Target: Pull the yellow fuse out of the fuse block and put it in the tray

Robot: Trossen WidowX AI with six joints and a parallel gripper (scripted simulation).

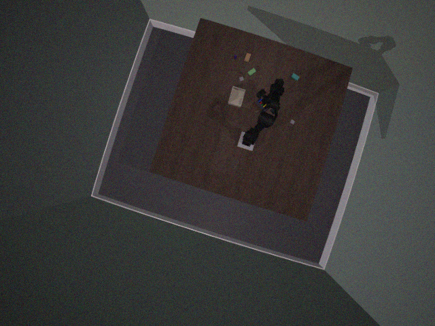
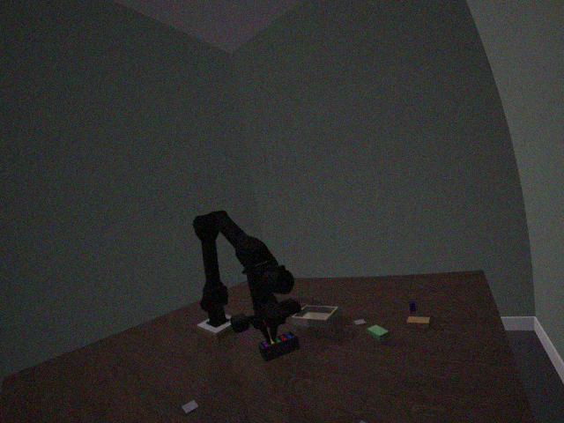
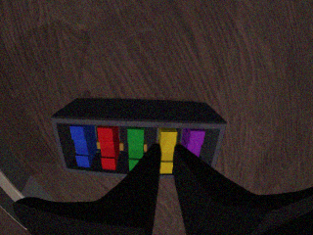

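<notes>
Right now the white tray is 220 mm to the left of my gripper tip and 30 mm below it. Round my gripper tip: yellow fuse 10 mm below; green block 230 mm ahead, 180 mm to the left, 30 mm below; teal block 320 mm ahead, 160 mm to the right, 30 mm below.
</notes>
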